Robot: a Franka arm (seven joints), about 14 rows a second.
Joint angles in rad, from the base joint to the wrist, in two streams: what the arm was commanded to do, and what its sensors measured. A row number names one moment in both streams.
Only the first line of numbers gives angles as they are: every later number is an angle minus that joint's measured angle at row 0.
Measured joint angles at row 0: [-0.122 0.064 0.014 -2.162 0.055 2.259 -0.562]
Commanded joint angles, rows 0 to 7: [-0.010 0.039 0.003 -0.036 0.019 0.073 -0.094]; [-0.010 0.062 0.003 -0.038 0.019 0.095 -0.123]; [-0.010 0.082 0.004 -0.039 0.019 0.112 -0.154]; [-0.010 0.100 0.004 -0.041 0.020 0.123 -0.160]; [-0.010 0.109 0.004 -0.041 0.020 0.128 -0.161]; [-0.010 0.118 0.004 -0.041 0.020 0.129 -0.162]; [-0.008 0.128 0.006 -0.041 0.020 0.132 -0.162]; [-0.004 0.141 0.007 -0.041 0.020 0.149 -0.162]
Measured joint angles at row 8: [-0.002 0.124 0.001 -0.042 0.000 0.120 -0.132]
